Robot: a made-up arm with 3 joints.
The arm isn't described. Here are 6 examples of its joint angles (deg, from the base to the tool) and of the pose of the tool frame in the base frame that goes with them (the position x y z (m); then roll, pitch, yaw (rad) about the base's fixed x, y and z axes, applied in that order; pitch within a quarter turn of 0, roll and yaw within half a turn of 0).
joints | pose
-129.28 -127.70 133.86 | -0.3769 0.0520 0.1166 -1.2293 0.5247 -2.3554
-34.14 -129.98 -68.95 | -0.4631 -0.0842 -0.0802 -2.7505 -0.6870 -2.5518
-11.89 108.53 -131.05 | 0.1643 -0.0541 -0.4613 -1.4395 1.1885 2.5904
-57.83 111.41 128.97 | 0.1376 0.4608 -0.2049 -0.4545 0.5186 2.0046
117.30 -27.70 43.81 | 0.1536 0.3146 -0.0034 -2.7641 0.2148 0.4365
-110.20 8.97 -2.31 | 0.4273 -0.1483 -0.0357 1.9597 -0.0539 0.1471
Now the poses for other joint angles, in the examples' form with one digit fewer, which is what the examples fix.
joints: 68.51 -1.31 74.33
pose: 0.360 0.170 0.201 -2.493 -0.008 0.021
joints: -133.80 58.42 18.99
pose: 0.546 0.215 0.240 1.705 -0.631 0.865
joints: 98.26 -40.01 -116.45
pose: 0.109 0.302 0.266 0.351 0.092 0.693
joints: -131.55 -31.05 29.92
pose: 0.117 -0.234 -0.150 1.698 0.349 -0.423
